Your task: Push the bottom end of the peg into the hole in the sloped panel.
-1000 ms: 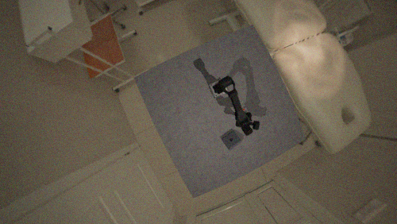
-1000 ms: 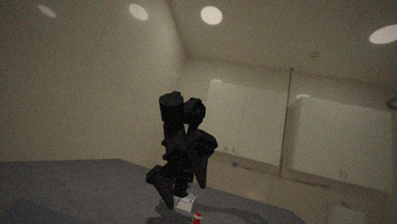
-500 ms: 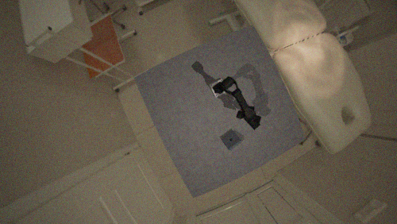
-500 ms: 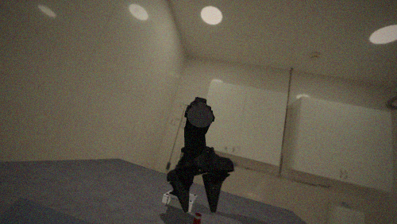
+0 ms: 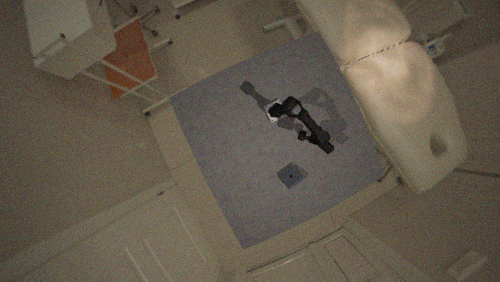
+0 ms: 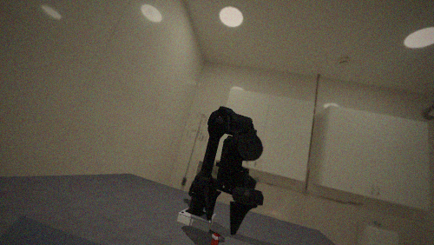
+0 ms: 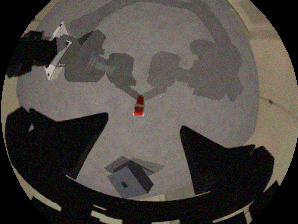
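My gripper tip is now 10 mm past the red peg and 40 mm above it. Also, from my gripper tip: grey sloped panel: 230 mm ahead, 170 mm to the right, 60 mm below.
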